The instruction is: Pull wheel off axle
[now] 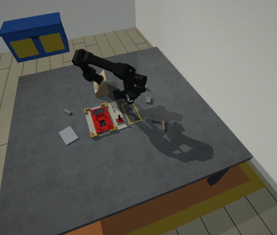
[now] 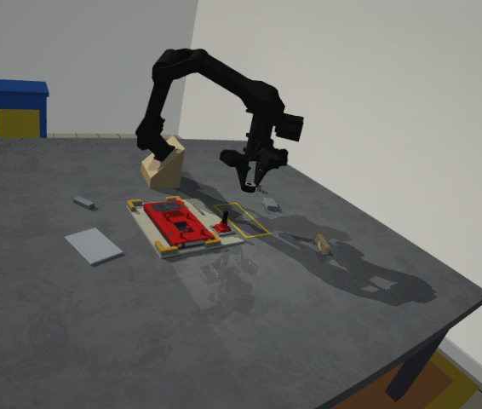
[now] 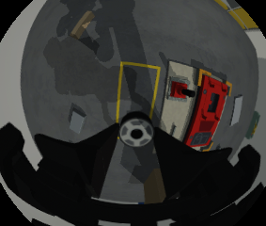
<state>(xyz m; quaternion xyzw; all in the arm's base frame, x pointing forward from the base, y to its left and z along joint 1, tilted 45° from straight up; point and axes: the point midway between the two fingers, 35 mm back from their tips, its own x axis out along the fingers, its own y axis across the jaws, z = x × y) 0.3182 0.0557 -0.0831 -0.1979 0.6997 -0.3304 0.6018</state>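
Now: the black axle 4 cm ahead of my gripper tip, 10 cm to the right of it and 7 cm below it. Also, from my gripper tip: wooden stick (20 cm ahead, 12 cm to the left, 9 cm below); then grey plate (1 cm behind, 42 cm to the right, 10 cm below); then black wheel (right at my gripper tip).
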